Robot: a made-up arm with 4 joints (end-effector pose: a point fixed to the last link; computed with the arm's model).
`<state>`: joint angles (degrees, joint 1 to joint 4).
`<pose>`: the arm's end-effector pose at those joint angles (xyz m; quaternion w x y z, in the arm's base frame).
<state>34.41 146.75 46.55 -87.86</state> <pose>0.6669 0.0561 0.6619 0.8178 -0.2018 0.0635 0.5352</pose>
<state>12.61 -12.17 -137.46 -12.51</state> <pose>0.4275 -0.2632 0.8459 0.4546 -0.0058 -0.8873 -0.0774</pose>
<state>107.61 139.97 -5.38 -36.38</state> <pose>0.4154 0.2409 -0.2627 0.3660 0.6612 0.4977 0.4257</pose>
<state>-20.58 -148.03 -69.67 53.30</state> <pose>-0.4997 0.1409 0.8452 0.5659 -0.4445 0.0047 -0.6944</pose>
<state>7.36 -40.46 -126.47 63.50</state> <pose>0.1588 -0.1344 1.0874 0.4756 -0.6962 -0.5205 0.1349</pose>
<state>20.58 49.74 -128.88 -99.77</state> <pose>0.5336 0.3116 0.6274 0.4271 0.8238 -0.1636 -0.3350</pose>
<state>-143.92 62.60 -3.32 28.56</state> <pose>-0.6908 0.1006 0.0170 0.1903 -0.6762 -0.6738 0.2292</pose>
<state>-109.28 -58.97 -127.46 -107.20</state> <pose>-0.6457 -0.2002 0.2620 0.6366 -0.5704 0.5171 -0.0445</pose>
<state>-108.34 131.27 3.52 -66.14</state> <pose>-0.6361 0.0831 0.3274 0.4893 -0.4540 -0.6857 0.2903</pose>
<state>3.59 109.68 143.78 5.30</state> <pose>0.4444 0.2044 0.9642 0.1487 -0.7423 0.5876 0.2855</pose>
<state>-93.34 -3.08 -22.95 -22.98</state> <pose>-0.5224 -0.2062 0.2998 0.5126 0.1843 -0.8290 -0.1266</pose>
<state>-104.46 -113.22 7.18 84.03</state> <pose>-0.4781 -0.1239 -0.0492 0.5841 0.2367 -0.7692 -0.1051</pose>
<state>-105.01 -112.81 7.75 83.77</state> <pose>-0.4742 -0.1236 -0.0521 0.5802 0.2392 -0.7722 -0.0992</pose>
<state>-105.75 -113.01 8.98 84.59</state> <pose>-0.4679 -0.1214 -0.0540 0.5737 0.2418 -0.7778 -0.0860</pose>
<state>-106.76 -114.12 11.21 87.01</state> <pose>-0.4582 -0.1163 -0.0538 0.5627 0.2445 -0.7872 -0.0621</pose>
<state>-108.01 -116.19 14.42 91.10</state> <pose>-0.4461 -0.1078 -0.0505 0.5452 0.2460 -0.8009 -0.0280</pose>
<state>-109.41 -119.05 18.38 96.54</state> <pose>-0.4340 -0.0966 -0.0432 0.5196 0.2451 -0.8184 0.0128</pose>
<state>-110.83 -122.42 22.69 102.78</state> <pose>-0.4246 -0.0838 -0.0323 0.4861 0.2408 -0.8383 0.0546</pose>
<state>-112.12 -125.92 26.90 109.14</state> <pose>-0.4199 -0.0713 -0.0193 0.4480 0.2329 -0.8583 0.0919</pose>
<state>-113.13 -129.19 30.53 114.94</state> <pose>-0.4202 -0.0610 -0.0064 0.4108 0.2228 -0.8759 0.1203</pose>
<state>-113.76 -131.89 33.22 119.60</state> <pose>-0.4236 -0.0539 0.0044 0.3807 0.2127 -0.8892 0.1383</pose>
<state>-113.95 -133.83 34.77 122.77</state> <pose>-0.4279 -0.0500 0.0123 0.3624 0.2049 -0.8973 0.1465</pose>
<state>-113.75 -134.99 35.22 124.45</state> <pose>-0.4314 -0.0489 0.0173 0.3567 0.2005 -0.9005 0.1470</pose>
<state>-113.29 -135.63 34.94 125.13</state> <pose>-0.4339 -0.0493 0.0205 0.3598 0.1986 -0.9003 0.1430</pose>
